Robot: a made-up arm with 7 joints. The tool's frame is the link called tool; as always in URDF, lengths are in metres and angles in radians. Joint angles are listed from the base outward. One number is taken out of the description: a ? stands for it. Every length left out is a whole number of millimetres.
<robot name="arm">
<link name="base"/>
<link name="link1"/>
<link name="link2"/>
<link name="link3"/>
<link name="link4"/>
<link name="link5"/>
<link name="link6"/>
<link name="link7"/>
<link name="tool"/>
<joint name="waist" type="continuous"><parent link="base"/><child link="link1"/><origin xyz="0.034 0 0.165" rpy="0 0 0"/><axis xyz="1 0 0"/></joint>
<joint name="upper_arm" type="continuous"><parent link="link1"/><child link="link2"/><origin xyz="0 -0.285 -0.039" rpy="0 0 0"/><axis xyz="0 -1 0"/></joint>
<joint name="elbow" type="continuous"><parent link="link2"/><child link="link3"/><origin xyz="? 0 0.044" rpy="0 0 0"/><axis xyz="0 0 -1"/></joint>
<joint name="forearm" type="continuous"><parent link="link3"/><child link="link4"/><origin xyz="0.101 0.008 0" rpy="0 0 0"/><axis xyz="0 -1 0"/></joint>
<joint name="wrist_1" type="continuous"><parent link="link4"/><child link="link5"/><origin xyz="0.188 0 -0.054" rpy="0 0 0"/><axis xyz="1 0 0"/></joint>
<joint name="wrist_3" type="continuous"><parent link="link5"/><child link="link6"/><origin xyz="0 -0.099 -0.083" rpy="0 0 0"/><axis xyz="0 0 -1"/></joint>
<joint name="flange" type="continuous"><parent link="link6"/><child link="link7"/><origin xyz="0.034 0.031 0" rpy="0 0 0"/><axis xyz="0 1 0"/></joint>
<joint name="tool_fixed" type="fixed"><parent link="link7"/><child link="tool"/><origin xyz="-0.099 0 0.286" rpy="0 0 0"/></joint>
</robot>
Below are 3 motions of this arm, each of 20 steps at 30 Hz.
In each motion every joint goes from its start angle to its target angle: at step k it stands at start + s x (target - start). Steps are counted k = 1, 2, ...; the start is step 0. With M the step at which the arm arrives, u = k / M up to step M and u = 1 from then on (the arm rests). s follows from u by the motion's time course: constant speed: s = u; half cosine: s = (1 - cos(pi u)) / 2; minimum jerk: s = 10 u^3 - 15 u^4 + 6 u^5.
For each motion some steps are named. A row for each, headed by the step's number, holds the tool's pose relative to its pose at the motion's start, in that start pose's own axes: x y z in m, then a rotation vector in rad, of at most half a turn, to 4 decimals.
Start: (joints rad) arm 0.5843 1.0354 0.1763 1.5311 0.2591 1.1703 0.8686
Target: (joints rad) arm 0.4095 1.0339 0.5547 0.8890 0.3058 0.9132 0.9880
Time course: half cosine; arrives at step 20
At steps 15, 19, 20:
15: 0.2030 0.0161 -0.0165 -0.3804 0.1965 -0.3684
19: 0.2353 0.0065 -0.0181 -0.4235 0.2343 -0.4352
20: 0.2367 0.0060 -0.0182 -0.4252 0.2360 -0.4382

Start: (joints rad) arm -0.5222 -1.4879 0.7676 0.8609 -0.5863 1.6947 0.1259
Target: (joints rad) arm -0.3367 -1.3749 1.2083 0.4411 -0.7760 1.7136 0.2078
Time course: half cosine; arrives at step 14
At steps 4, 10, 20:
4: -0.0079 0.0154 -0.0325 -0.0718 -0.0532 -0.0130
10: -0.0278 0.0592 -0.1523 -0.3345 -0.1999 -0.0532
20: -0.0325 0.0690 -0.1918 -0.4210 -0.2347 -0.0628

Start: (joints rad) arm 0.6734 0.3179 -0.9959 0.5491 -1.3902 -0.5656 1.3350
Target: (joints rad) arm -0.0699 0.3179 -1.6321 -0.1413 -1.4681 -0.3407 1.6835
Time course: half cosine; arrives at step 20
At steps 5, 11, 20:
5: -0.0281 0.0666 0.0177 -0.1847 -0.0376 -0.0116
11: -0.1080 0.2768 -0.0436 -0.7351 -0.1495 -0.1091
20: -0.1510 0.4118 -0.2532 -1.2512 -0.2983 -0.2862

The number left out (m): -0.374
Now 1 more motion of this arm.
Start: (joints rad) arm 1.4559 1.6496 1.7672 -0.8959 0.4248 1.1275 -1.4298
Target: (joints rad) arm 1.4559 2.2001 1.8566 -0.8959 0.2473 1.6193 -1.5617
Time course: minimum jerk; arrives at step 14
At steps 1, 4, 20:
1: -0.0004 0.0007 -0.0003 -0.0007 0.0006 0.0003
4: -0.0202 0.0297 -0.0105 -0.0315 0.0256 0.0158
20: -0.1749 0.1931 -0.0264 -0.2028 0.1384 0.1780

